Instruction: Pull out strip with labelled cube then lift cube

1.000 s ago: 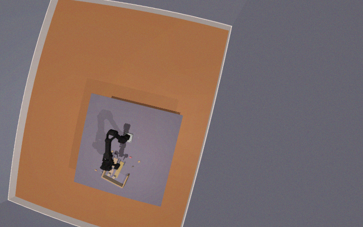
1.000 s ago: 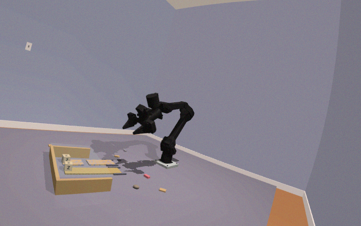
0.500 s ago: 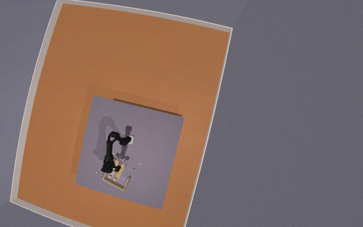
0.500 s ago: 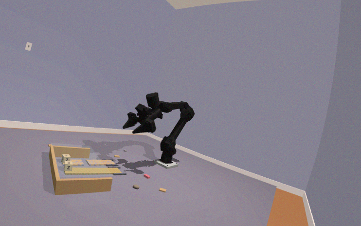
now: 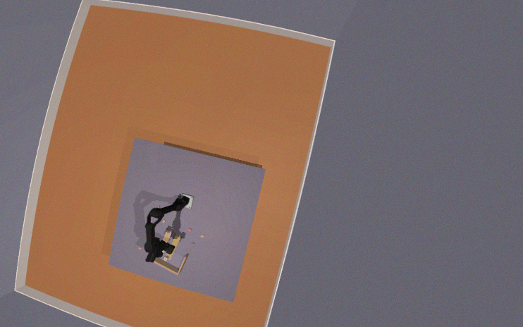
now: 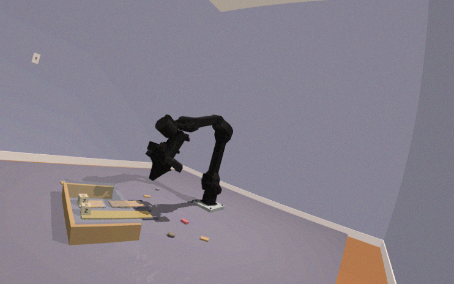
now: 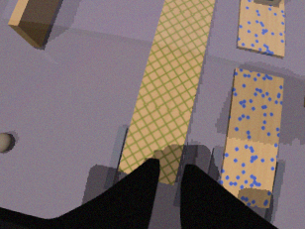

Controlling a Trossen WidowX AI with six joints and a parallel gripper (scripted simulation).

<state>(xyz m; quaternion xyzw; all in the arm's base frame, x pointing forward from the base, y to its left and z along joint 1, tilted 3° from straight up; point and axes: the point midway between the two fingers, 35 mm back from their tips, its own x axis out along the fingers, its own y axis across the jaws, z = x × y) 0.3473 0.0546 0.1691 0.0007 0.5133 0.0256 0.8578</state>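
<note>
Now: the lattice strip 10 cm ahead of my gripper tip, 1 cm to the left of it and 14 cm below it. Also, from my gripper tip: brown lump (2 cm behind, 17 cm to the left, 13 cm below); then pink piece (13 cm behind, 9 cm to the left, 13 cm below).
</note>
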